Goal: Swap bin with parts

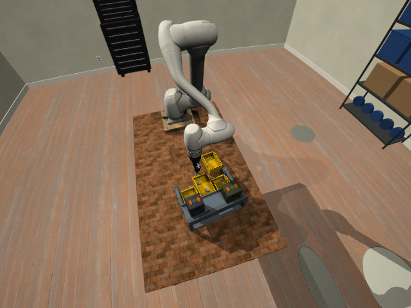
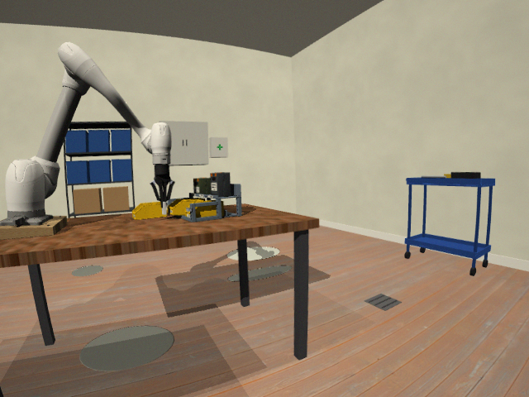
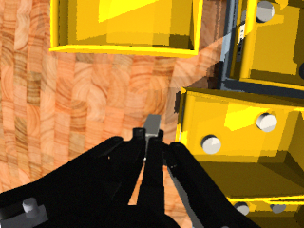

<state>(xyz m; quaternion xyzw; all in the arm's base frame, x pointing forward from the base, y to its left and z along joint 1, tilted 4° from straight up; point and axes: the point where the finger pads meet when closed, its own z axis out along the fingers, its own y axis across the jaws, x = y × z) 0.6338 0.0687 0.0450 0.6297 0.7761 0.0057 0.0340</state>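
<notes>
My hand is 80 mm short of the shelf lip, 20 mm to the right of it and 50 mm above it. Also, from my hand: dark box (290 mm ahead, 60 mm to the right, 110 mm above); board (270 mm ahead, 60 mm to the left, 40 mm above); green box (240 mm ahead, 170 mm to the left, 90 mm above).
</notes>
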